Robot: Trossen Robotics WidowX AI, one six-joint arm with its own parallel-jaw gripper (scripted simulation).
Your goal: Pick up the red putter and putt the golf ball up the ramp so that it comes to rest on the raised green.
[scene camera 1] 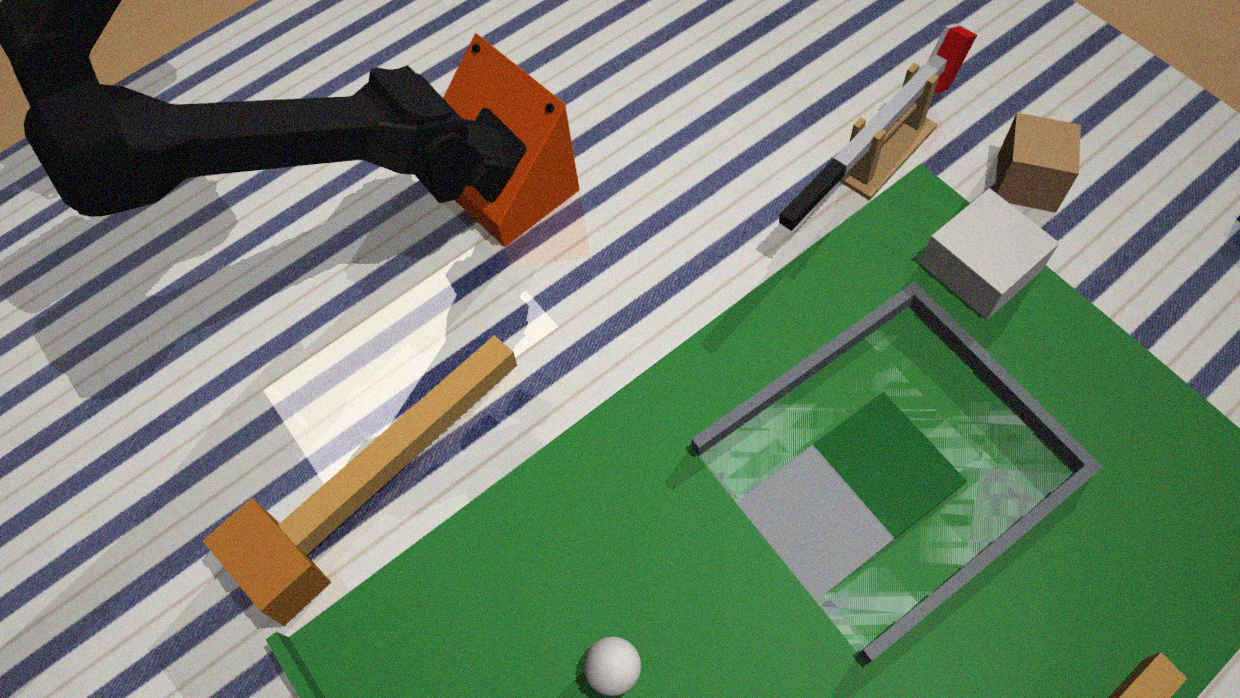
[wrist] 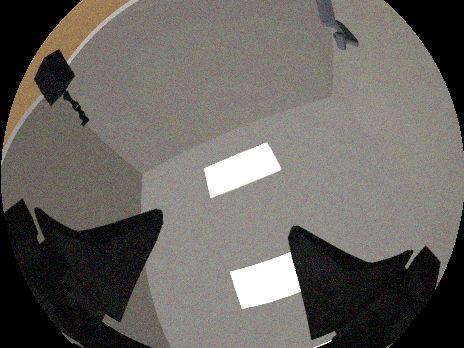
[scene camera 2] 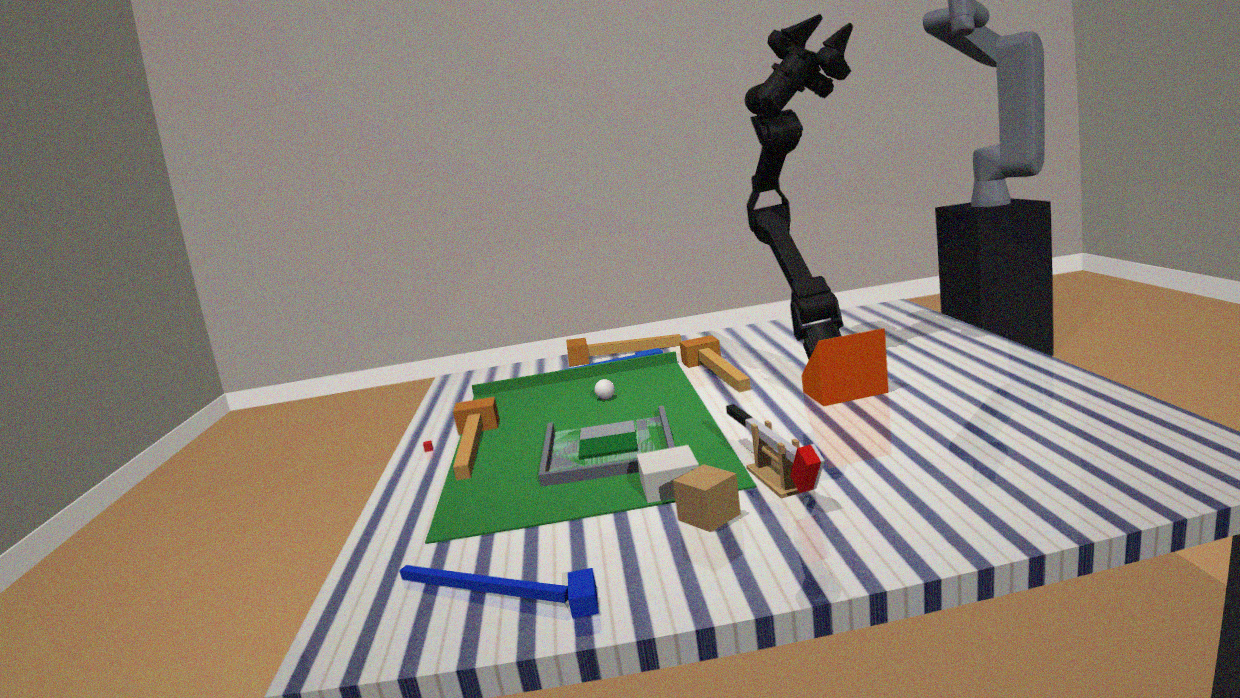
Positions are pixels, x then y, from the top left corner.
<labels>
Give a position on a wooden stand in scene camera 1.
At 890,149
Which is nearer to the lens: the tan mallet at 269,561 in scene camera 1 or the white cube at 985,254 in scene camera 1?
The tan mallet.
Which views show the tan cube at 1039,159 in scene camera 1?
Scene camera 1 and scene camera 2 only.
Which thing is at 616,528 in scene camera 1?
A green mat.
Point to a tan cube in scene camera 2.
707,497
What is my gripper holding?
Nothing.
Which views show the tan mallet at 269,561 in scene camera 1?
Scene camera 1 and scene camera 2 only.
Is my gripper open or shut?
Open.
</labels>
